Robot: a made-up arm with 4 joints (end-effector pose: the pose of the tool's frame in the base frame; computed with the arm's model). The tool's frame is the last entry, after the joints. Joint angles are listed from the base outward.
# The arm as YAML. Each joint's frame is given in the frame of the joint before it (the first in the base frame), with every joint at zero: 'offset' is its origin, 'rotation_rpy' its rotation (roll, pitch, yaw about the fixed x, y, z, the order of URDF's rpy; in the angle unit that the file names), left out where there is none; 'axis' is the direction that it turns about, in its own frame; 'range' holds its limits. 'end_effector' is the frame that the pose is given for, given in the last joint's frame.
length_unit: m
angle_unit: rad
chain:
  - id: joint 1
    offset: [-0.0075, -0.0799, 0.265]
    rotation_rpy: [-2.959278, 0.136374, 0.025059]
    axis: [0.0, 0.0, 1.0]
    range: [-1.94, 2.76]
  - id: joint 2
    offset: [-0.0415, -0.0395, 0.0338]
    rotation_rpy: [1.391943, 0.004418, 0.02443]
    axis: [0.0, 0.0, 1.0]
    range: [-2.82, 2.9]
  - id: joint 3
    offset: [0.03, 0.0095, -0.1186]
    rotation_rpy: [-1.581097, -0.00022, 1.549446]
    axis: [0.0, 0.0, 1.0]
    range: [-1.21, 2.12]
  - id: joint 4
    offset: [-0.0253, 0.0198, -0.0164]
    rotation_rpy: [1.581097, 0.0, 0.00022]
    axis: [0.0, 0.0, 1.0]
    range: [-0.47, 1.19]
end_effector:
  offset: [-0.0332, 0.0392, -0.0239]
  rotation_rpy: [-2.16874, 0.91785, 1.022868]
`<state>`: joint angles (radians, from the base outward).
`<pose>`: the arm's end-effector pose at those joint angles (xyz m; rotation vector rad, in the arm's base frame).
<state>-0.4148 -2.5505 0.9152 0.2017</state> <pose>-0.0743 -0.1592 0.1950 2.6327 -0.9371 -1.4354</pose>
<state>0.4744 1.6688 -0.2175 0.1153</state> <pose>-0.0758 -0.1952 0.2363 1.4238 -1.8550 1.7957</pose>
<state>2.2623 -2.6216 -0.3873 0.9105</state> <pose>-0.0518 0.0973 0.2873 0.2689 1.9480 2.4336</pose>
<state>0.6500 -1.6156 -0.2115 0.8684</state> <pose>-0.1598 -0.1272 0.3186 0.7666 -0.2276 -2.3273</pose>
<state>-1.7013 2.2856 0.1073 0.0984</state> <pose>0.1066 -0.0610 0.2015 -2.0490 -0.5877 -0.5993</pose>
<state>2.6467 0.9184 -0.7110 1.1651</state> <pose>-0.0951 0.0645 0.2682 -1.2206 -1.4860 0.4123</pose>
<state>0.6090 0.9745 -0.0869 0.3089</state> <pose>-0.0681 -0.1895 0.2660 1.0889 -1.6938 2.3871</pose>
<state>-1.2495 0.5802 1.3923 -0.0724</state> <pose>0.0130 -0.1060 0.2700 -0.1825 -1.0203 -0.5013</pose>
